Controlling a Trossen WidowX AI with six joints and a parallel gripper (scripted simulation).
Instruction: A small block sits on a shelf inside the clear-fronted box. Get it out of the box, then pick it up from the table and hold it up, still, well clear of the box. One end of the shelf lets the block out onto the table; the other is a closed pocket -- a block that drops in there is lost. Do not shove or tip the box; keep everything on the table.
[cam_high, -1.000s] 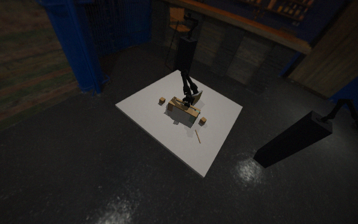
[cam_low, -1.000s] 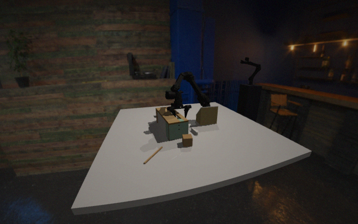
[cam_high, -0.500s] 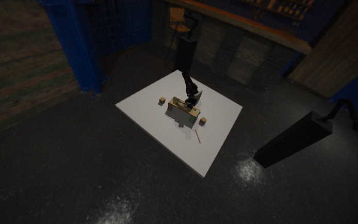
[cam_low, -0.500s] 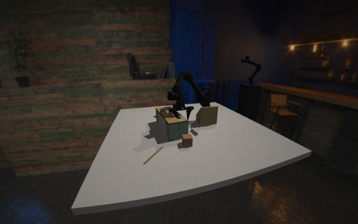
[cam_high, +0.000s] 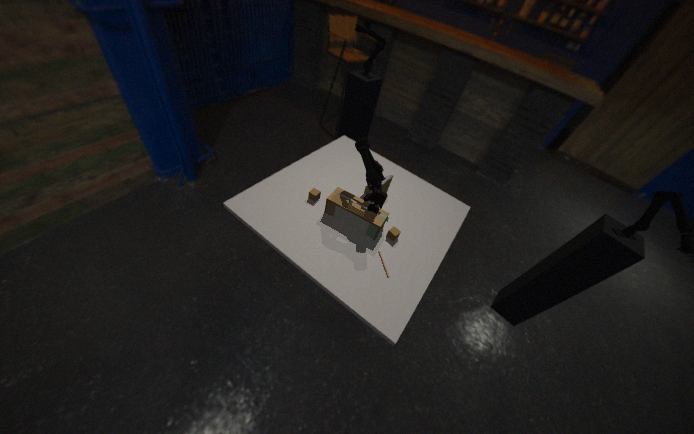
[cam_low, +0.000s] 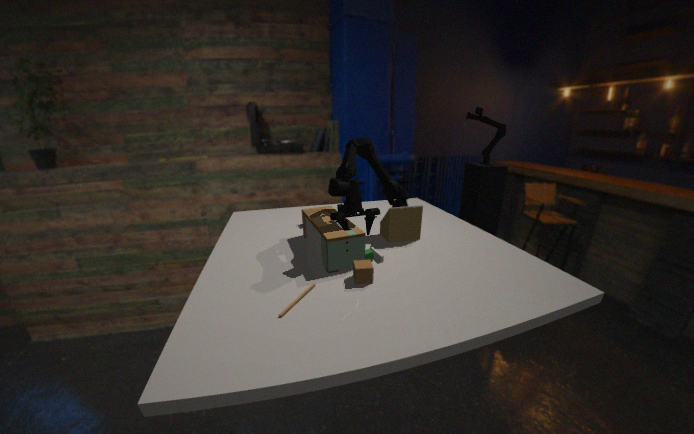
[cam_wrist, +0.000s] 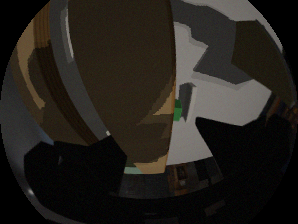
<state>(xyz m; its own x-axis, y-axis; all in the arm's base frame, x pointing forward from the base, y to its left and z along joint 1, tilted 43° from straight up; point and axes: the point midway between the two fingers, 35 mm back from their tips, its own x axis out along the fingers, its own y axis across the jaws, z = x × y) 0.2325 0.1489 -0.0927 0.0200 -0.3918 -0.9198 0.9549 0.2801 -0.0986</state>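
Right now the small green block is 70 mm below my gripper tip, 40 mm behind it and 20 mm to the left of it. The rest, counted from my gripper tip: thin wooden stick (260 mm to the left, 220 mm ahead, 80 mm below); then box (110 mm to the right, 70 mm ahead, 30 mm below).
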